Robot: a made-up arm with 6 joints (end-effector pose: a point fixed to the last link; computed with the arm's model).
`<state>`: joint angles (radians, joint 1 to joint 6).
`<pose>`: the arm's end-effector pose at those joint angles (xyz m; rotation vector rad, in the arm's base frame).
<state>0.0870 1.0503 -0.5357 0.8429 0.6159 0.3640</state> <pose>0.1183 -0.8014 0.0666 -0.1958 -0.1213 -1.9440</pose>
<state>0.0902 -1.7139 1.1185 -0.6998 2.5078 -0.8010</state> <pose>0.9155 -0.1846 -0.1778 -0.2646 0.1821 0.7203</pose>
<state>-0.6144 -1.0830 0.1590 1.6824 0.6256 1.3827</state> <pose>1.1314 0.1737 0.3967 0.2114 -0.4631 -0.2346</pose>
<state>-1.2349 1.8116 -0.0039 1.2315 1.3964 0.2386</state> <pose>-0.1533 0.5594 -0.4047 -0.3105 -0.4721 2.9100</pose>
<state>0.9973 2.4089 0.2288 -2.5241 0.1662 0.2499</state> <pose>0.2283 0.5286 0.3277 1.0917 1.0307 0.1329</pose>
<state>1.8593 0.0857 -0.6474 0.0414 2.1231 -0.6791</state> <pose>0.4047 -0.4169 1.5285 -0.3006 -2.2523 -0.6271</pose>
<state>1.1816 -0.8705 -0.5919 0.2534 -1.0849 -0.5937</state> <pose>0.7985 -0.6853 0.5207 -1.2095 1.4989 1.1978</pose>
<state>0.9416 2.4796 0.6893 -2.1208 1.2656 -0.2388</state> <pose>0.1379 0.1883 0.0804 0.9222 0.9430 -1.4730</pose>
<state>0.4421 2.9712 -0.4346 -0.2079 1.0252 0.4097</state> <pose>1.0126 -0.0443 0.0448 -2.0396 -0.1590 1.9203</pose>
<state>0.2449 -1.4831 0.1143 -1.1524 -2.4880 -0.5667</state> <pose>0.4299 -0.7661 0.9109 -0.7216 -1.6624 -0.9064</pose>
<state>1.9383 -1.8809 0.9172 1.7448 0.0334 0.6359</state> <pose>0.1089 -0.1411 0.1581 -0.5590 1.1275 1.6684</pose>
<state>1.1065 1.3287 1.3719 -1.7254 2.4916 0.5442</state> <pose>-0.1759 -0.3945 1.0024 -1.1919 0.2023 -2.6055</pose>
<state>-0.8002 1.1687 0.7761 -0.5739 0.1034 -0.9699</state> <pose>0.7742 0.6088 -0.0860 2.0165 -0.0080 -0.1104</pose>
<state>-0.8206 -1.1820 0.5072 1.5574 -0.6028 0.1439</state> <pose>0.5912 0.5960 1.0489 0.5871 -1.9383 0.9823</pose>
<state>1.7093 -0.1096 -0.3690 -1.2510 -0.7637 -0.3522</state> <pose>0.0289 -0.5216 0.7731 -0.6393 1.3420 -0.3752</pose>
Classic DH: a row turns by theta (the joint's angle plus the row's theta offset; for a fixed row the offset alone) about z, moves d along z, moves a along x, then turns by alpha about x. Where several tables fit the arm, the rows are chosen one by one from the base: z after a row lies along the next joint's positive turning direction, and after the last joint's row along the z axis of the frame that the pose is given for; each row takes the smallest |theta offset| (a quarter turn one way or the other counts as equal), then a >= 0, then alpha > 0; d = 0 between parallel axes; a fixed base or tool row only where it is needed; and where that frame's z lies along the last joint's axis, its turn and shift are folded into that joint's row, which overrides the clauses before.
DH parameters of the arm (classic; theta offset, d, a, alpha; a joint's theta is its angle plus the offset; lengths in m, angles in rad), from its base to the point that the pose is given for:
base (fixed): -1.4488 0.6998 -0.1495 1.4001
joint 1: 0.2058 -0.3451 0.2732 1.9537
joint 2: 0.7651 0.2885 -0.0941 2.5375
joint 3: -1.0056 0.0659 0.0148 -1.4025
joint 4: 0.2668 0.1396 -0.0445 -1.5708
joint 5: -1.5708 0.4134 0.0318 -1.5708
joint 6: 0.1684 -0.4248 0.0006 -1.9029
tool (fixed): 1.9102 -0.3906 0 0

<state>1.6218 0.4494 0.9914 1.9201 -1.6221 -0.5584</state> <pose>0.8557 0.6830 0.5037 1.6889 0.4369 -2.0029</pose>
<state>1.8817 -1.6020 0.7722 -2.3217 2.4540 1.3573</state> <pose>0.3548 0.5879 0.5441 0.6272 1.6649 0.0330</pose>
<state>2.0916 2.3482 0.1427 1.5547 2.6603 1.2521</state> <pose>0.5804 0.1860 1.6386 1.4960 -1.2072 0.1872</pose>
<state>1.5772 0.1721 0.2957 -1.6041 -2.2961 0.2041</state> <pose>-0.2054 -0.1298 0.8253 0.3341 1.8864 1.4928</pose>
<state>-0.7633 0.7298 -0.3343 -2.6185 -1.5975 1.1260</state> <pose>0.3523 0.3037 0.9437 2.1019 -0.1165 1.0247</pose>
